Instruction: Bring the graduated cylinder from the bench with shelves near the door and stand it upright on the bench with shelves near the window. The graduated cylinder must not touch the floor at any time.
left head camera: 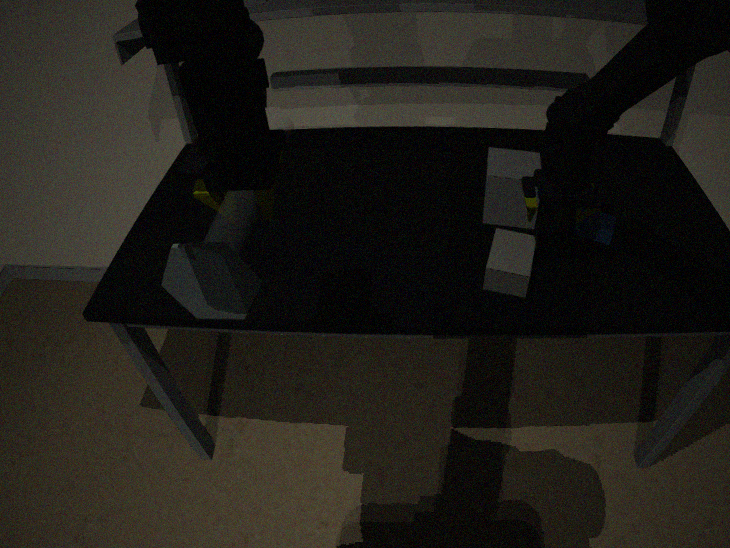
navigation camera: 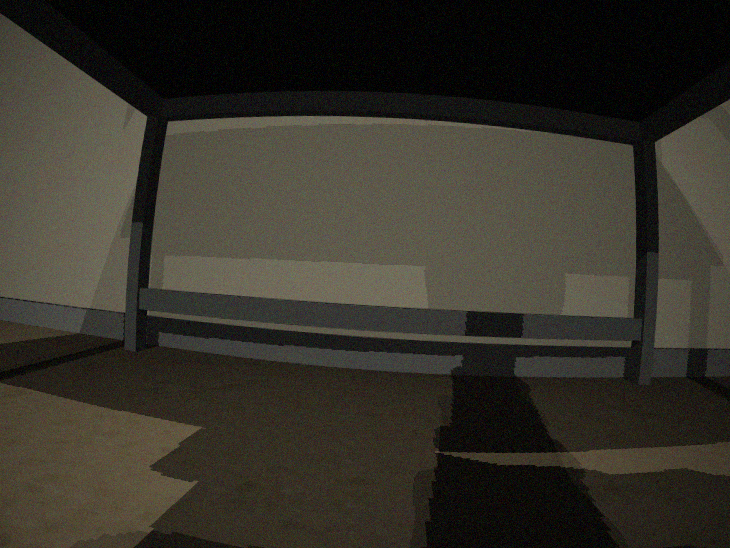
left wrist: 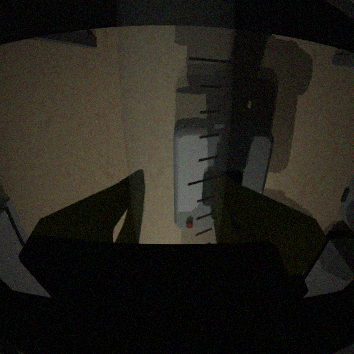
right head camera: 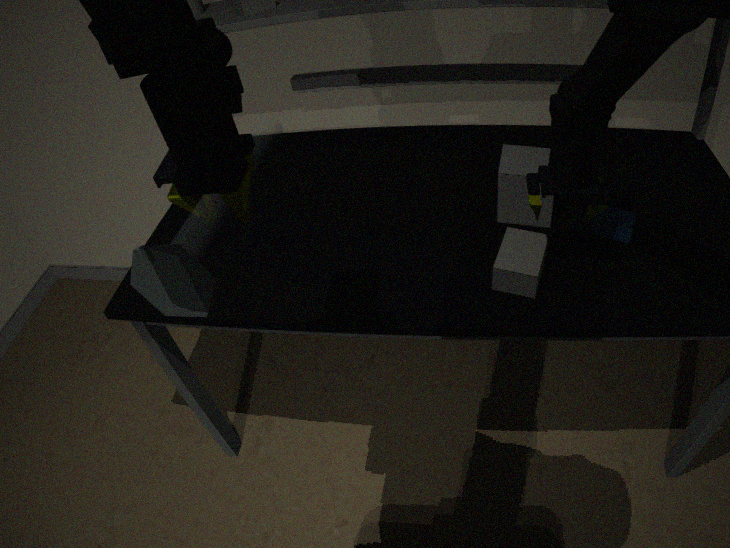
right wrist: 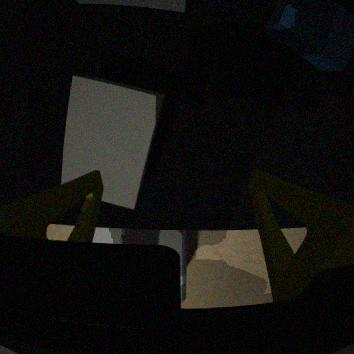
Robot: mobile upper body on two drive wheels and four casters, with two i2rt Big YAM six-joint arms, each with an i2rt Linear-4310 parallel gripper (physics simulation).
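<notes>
My left gripper is shut on the tube of the graduated cylinder. The cylinder is clear grey and tilted, its wide six-sided base toward the cameras, over the left end of a black-topped bench. Whether the base touches the top is too dark to tell. Dark graduation marks show in the left wrist view. My right gripper is open over the bench's right part. The frames do not tell which bench this is.
Two pale boxes stand beside my right gripper. A blue object lies right of them. The bench's lower rail and legs stand ahead, before a wall.
</notes>
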